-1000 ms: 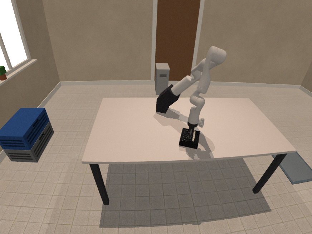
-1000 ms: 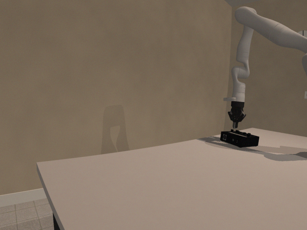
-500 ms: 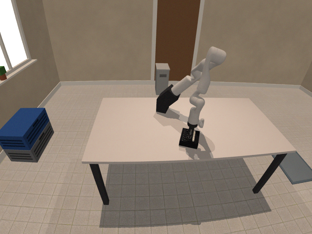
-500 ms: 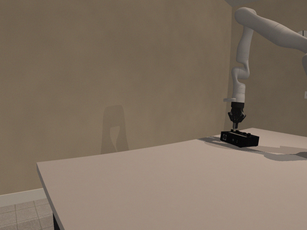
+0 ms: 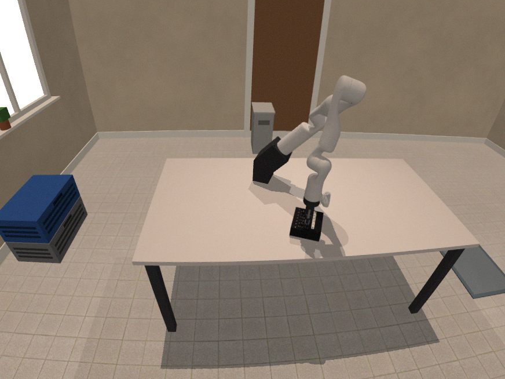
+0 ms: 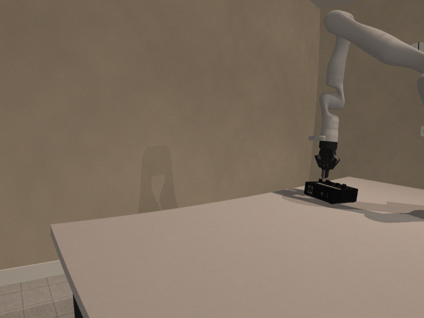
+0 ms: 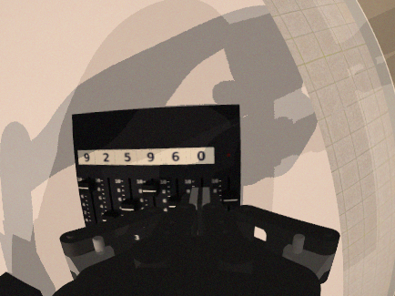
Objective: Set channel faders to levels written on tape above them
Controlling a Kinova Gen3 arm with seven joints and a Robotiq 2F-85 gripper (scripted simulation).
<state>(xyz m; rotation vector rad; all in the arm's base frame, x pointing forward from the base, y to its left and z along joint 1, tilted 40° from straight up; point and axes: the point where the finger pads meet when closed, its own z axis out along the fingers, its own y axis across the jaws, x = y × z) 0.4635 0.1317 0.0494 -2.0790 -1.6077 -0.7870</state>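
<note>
My hand is 20 mm short of the master fader cap, 10 mm to the left of it and 30 mm above it.
</note>
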